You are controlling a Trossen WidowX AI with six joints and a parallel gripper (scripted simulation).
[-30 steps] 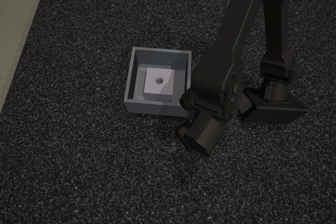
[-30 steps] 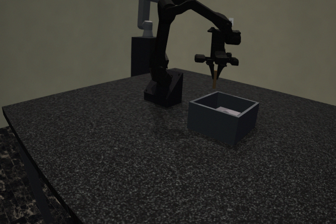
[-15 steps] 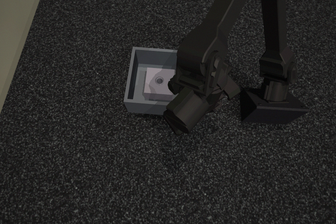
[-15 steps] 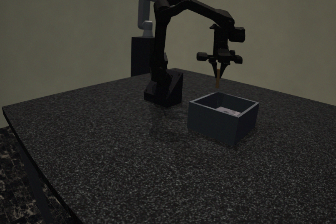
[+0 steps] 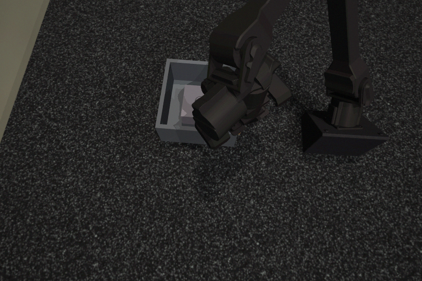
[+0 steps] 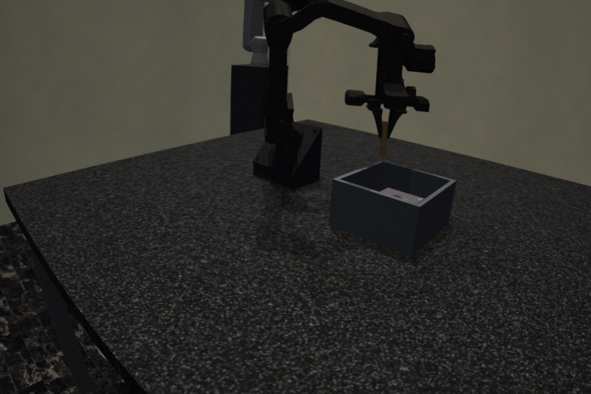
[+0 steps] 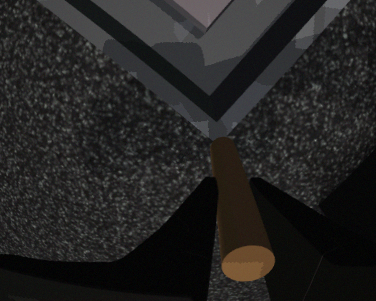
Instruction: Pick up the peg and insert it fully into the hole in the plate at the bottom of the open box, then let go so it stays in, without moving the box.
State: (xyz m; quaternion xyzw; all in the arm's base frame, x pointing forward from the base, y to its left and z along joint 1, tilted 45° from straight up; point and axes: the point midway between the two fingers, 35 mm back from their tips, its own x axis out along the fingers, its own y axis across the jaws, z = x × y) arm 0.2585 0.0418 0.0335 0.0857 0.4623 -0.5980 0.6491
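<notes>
My gripper is now 8 cm short of the plate, 11 cm to the left of it and 14 cm above it. Round my hand: box (8 cm ahead, 11 cm to the right, 16 cm below); peg (4 cm below).
</notes>
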